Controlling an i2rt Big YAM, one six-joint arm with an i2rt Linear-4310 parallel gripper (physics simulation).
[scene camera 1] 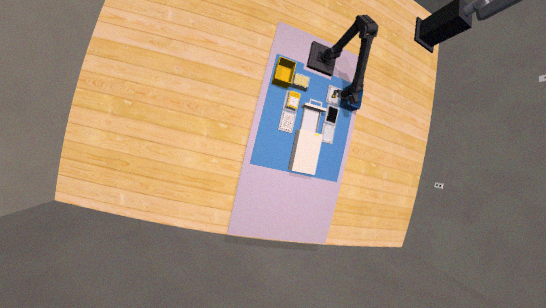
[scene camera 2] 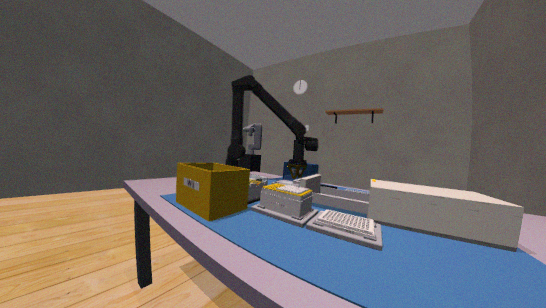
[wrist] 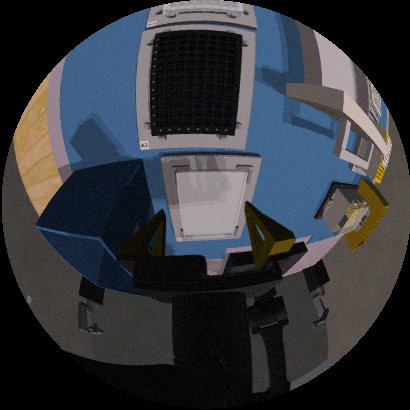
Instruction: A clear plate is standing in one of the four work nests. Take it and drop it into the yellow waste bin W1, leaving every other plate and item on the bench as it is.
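Frame: origin at the arm's base, x ahead, y right, z down, level; metres.
Where they show: gripper, fingertip midpoint: (scene camera 1: 336,98) (scene camera 2: 296,178) (wrist: 203,208); arm's base, link origin: (scene camera 1: 323,58).
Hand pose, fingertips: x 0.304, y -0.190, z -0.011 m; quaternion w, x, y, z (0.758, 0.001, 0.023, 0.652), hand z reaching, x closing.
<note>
Each offset is from my fingertips to the top centre of the thing.
My gripper (scene camera 1: 336,94) (scene camera 2: 297,175) (wrist: 203,208) is open and empty. Its yellow fingers stand apart above the nest (scene camera 1: 329,100) (wrist: 169,172) beside the blue bin. This nest shows a flat, pale centre; I cannot tell whether a thin clear piece lies in it. A clear-looking plate {dx +0.313, dy -0.018, dz +0.019 m} (scene camera 1: 328,133) (wrist: 202,8) sits in the nest beyond the black plate, cut off at the top of the wrist view. The yellow bin W1 {dx -0.027, dy +0.500, dz -0.075 m} (scene camera 1: 284,71) (scene camera 2: 227,195) (wrist: 378,207) stands across the mat, far from the gripper.
A black plate {dx +0.143, dy -0.014, dz +0.019 m} (scene camera 1: 331,115) (wrist: 197,82) sits in nest A1. The blue bin {dx -0.046, dy -0.141, dz -0.075 m} (scene camera 1: 352,104) (wrist: 100,215) stands close beside the gripper. A yellow-topped rack {dx +0.155, dy +0.368, dz -0.032 m} (scene camera 1: 293,101) (scene camera 2: 286,201) and a white plate {dx +0.325, dy +0.361, dz +0.019 m} (scene camera 1: 286,121) (scene camera 2: 346,223) sit opposite. A white instrument {dx +0.524, dy +0.164, dz -0.061 m} (scene camera 1: 306,152) (scene camera 2: 440,212) has its drawer out.
</note>
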